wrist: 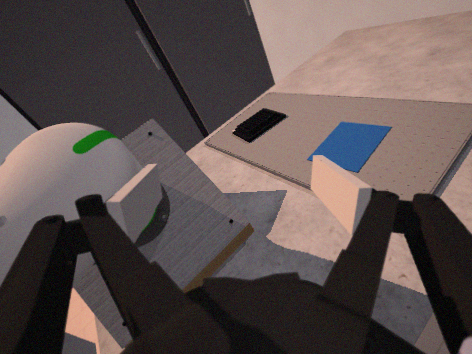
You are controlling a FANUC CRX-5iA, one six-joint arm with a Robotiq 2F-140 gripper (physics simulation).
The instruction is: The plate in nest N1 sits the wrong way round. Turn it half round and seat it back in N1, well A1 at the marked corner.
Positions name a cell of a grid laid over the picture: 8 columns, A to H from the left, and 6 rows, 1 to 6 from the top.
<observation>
I see my gripper (E3) and a blue flat rectangle (F3).
</observation>
